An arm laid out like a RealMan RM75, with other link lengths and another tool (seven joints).
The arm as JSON. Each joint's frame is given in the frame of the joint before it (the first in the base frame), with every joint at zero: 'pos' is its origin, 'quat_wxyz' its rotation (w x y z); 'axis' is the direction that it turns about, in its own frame. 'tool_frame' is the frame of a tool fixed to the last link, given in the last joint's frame.
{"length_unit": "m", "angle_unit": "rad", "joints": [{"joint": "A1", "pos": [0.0, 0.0, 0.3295], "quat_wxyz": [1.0, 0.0, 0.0, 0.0], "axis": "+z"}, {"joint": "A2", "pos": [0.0, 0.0, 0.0], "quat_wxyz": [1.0, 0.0, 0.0, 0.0], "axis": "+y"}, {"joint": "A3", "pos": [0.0, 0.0, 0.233], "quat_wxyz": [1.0, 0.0, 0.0, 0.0], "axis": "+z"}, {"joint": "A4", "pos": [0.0, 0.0, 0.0], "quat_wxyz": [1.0, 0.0, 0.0, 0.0], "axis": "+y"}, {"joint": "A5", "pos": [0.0, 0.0, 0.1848], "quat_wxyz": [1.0, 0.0, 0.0, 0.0], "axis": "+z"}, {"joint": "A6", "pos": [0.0, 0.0, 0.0], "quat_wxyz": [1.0, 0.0, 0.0, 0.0], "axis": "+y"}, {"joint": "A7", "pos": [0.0, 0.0, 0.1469], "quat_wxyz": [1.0, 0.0, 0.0, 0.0], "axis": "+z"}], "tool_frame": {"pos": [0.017, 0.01, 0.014], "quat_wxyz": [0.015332, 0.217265, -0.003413, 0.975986]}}
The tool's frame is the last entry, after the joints.
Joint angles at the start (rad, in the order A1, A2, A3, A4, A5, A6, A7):
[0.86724, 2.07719, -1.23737, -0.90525, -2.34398, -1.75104, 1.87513]
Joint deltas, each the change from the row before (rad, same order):
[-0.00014, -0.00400, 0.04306, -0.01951, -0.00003, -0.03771, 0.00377]
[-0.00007, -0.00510, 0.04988, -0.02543, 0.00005, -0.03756, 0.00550]
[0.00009, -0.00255, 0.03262, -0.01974, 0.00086, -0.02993, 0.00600]
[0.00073, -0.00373, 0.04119, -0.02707, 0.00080, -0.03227, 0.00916]
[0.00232, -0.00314, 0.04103, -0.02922, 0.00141, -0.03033, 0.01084]
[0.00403, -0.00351, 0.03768, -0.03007, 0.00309, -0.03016, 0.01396]
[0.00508, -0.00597, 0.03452, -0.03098, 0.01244, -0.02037, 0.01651]
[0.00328, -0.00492, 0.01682, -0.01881, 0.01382, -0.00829, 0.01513]
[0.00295, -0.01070, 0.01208, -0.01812, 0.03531, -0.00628, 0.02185]
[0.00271, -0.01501, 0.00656, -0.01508, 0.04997, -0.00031, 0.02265]
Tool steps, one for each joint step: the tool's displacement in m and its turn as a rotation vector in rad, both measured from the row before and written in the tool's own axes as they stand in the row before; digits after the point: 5 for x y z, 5 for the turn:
[-0.00217, -0.00146, -0.00760, 0.00763, 0.02476, 0.00700]
[-0.00240, -0.00075, -0.00934, 0.00021, 0.02986, 0.01053]
[-0.00134, -0.00144, -0.00644, 0.00298, 0.01885, 0.00488]
[-0.00156, -0.00092, -0.00863, -0.00361, 0.02420, 0.00900]
[-0.00090, -0.00072, -0.00906, -0.00746, 0.02451, 0.00873]
[-0.00040, -0.00094, -0.00925, -0.00785, 0.02207, 0.00778]
[0.00089, 0.00024, -0.01031, -0.01708, 0.02871, 0.00803]
[0.00144, 0.00034, -0.00655, -0.01134, 0.01981, 0.00612]
[0.00291, 0.00000, -0.00846, -0.01007, 0.03205, 0.00235]
[0.00416, 0.00015, -0.00935, -0.01143, 0.03969, -0.00313]

